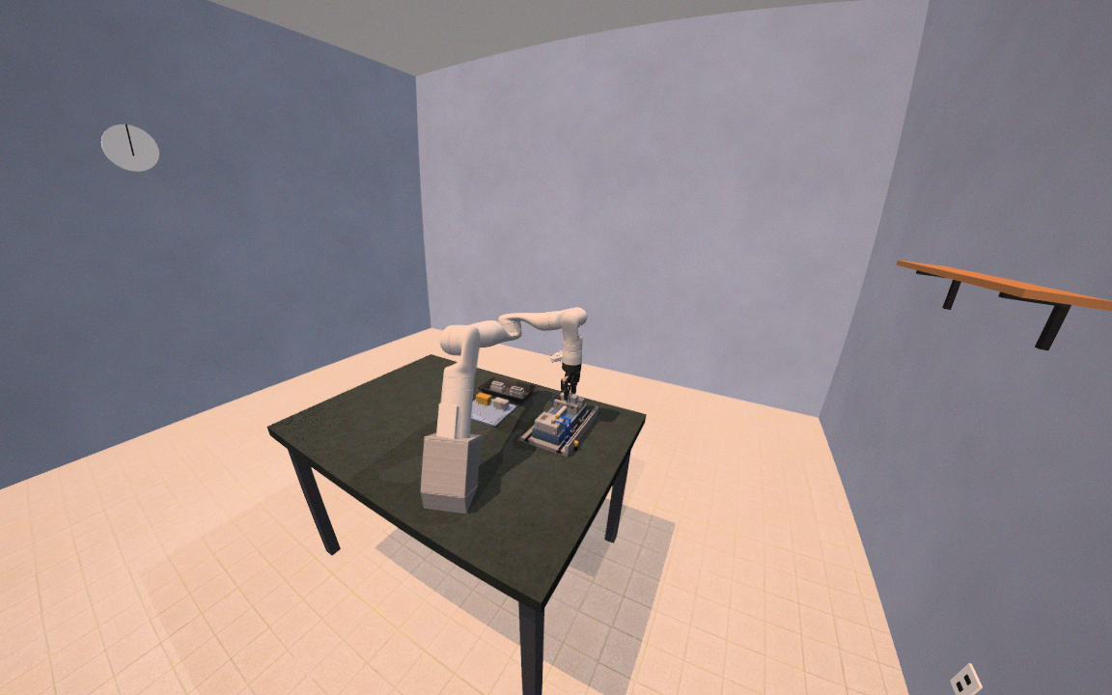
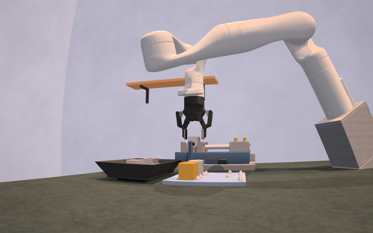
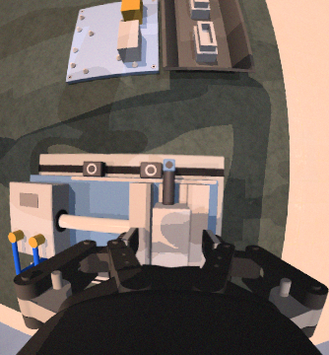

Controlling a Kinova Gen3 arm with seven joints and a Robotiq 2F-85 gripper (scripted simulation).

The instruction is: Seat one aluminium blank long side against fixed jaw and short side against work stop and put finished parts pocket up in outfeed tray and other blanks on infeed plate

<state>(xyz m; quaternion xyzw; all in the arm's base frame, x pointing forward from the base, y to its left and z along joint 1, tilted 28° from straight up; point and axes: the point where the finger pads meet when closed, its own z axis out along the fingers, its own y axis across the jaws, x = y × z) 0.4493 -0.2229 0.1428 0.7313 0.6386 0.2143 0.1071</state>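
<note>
Now: the fixed jaw 4 cm below my hand and 3 cm ahead of it. From my hand the other things lie so: vise (8 cm below, 7 cm behind, 1 cm to the left); work stop rod (5 cm to the left, 3 cm below); moving jaw (4 cm below, 3 cm behind).
</note>
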